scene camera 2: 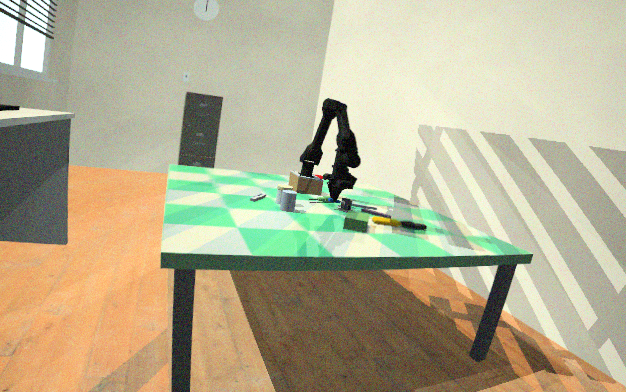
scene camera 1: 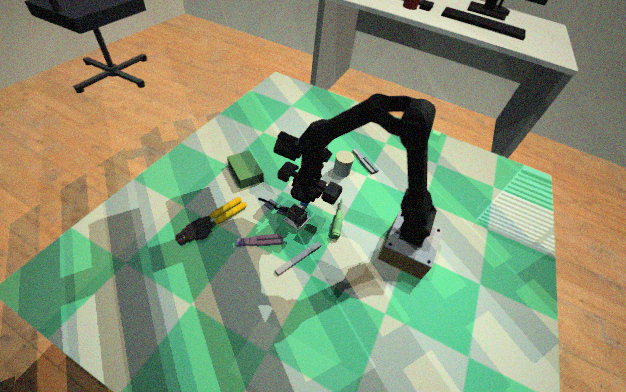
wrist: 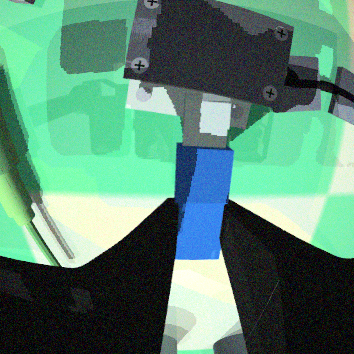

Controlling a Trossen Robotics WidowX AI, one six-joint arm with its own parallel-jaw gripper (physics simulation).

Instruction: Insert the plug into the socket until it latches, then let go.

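Where they show: gripper, fingertip midpoint: [scene camera 2: 333, 201] [wrist: 197, 207]; arm's base, origin of the base link: [scene camera 2: 305, 175] [scene camera 1: 412, 233].
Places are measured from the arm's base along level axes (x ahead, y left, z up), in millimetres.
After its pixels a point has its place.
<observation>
My gripper [scene camera 1: 303, 200] {x 322, y -2, z -48 mm} [scene camera 2: 333, 198] {x 322, y -2, z -48 mm} [wrist: 197, 207] {x 322, y -2, z -48 mm} points down and is shut on the blue plug [wrist: 212, 172] {x 326, y 17, z -41 mm}, whose body stands between the fingertips. The plug's grey tip faces the socket [scene camera 1: 297, 215] {x 319, y 75, z -36 mm} [scene camera 2: 346, 204] {x 348, y 48, z -52 mm} [wrist: 215, 50] {x 326, y 59, z -36 mm}, a dark box with screws on a pale base, low on the table. In the wrist view the tip reaches the box's near lower edge, and a length of grey shows between the blue body and the box. The box hides the tip's far end and the opening, so I cannot tell how deep it sits.
A black cable [wrist: 325, 84] {x 396, y 54, z -74 mm} leaves the socket's side. A green screwdriver [scene camera 1: 336, 225] {x 206, y 40, z -54 mm} [wrist: 12, 185] {x 221, y 3, z -62 mm} lies beside it. Around are a purple tool [scene camera 1: 260, 240] {x 382, y 179, z -75 mm}, a grey bar [scene camera 1: 298, 259] {x 258, y 184, z -70 mm}, yellow-handled pliers [scene camera 1: 227, 210] {x 521, y 139, z -70 mm} [scene camera 2: 387, 221] {x 537, y 128, z -64 mm}, a green block [scene camera 1: 245, 169] {x 551, y -9, z -40 mm} [scene camera 2: 356, 222] {x 614, y -60, z -50 mm} and a pale cylinder [scene camera 1: 343, 164] {x 273, y -174, z -16 mm}.
</observation>
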